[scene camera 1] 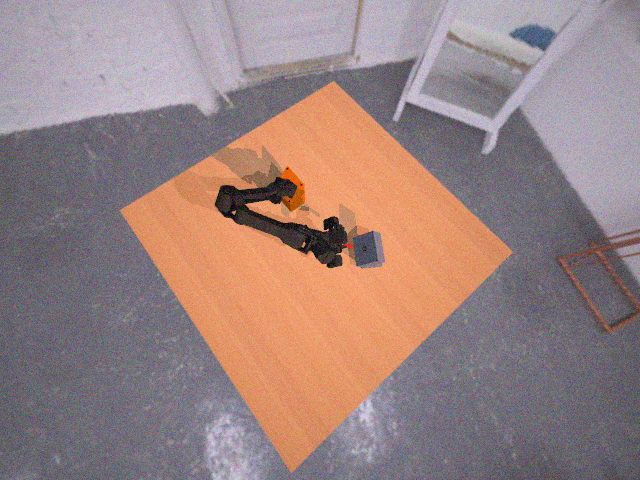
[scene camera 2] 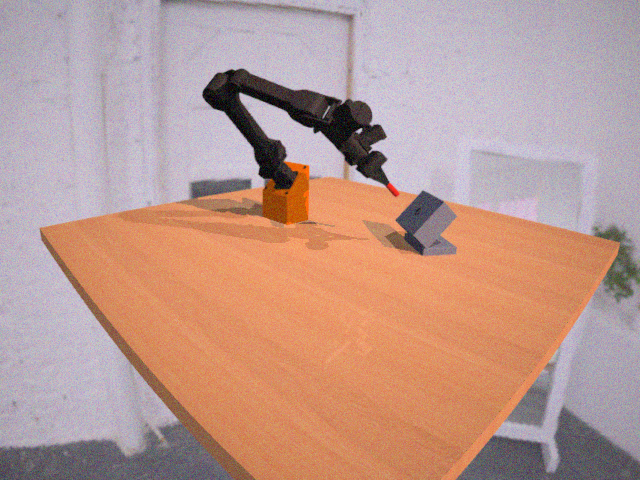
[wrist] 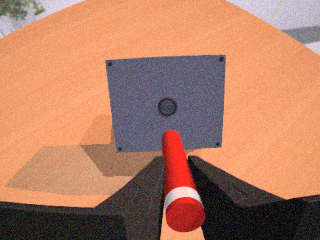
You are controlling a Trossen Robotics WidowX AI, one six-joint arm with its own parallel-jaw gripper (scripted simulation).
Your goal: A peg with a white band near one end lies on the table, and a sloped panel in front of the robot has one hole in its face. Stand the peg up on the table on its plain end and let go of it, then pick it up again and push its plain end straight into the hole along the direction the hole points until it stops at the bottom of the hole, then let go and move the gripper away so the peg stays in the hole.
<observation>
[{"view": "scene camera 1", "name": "gripper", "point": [346,245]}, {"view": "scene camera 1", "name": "sloped panel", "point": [372,240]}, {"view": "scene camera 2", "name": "gripper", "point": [386,183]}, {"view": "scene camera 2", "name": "sloped panel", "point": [435,217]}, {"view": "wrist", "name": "gripper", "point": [175,163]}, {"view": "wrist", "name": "peg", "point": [183,206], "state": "held by the gripper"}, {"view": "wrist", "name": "sloped panel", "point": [135,86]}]
</observation>
